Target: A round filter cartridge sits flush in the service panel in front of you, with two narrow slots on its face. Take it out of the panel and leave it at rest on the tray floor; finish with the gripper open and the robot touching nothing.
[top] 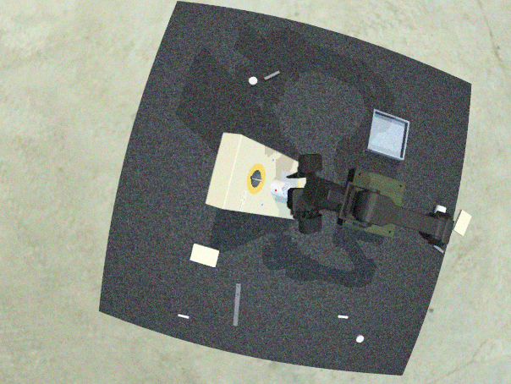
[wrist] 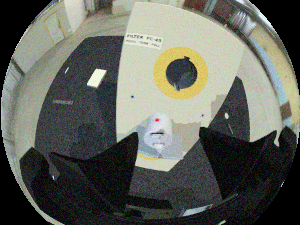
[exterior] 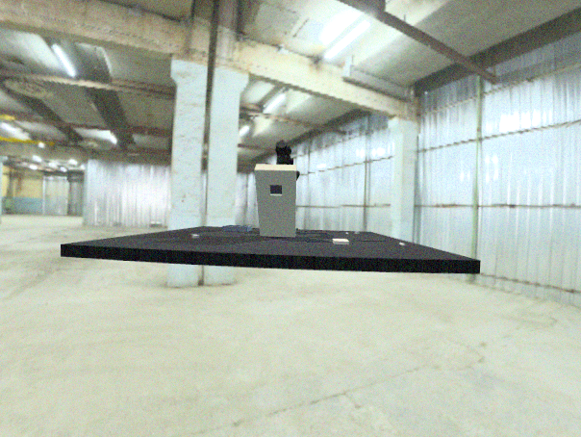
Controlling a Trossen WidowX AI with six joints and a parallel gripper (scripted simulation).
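My gripper tip is now 7 cm above the white round filter cartridge and 1 cm short of it. The rest, counted from my gripper tip: cream service panel 9 cm below, 5 cm ahead; then grey tray 33 cm to the right, 30 cm behind, 25 cm below.
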